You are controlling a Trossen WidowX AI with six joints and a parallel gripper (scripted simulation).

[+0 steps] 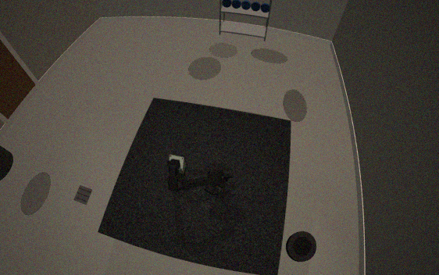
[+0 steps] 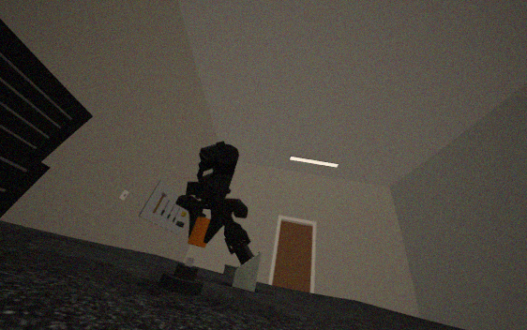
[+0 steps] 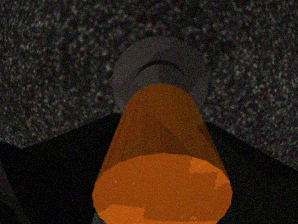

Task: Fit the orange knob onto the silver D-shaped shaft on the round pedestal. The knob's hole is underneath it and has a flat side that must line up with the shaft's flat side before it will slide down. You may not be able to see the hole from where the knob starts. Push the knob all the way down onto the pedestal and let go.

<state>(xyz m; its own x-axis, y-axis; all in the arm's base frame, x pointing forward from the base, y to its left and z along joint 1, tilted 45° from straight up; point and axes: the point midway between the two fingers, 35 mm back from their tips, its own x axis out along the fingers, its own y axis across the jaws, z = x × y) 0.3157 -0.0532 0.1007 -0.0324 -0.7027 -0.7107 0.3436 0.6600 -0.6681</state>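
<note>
Right now my gripper tip is 30 mm below the orange knob. Round my gripper tip: round pedestal: 60 mm below.
</note>
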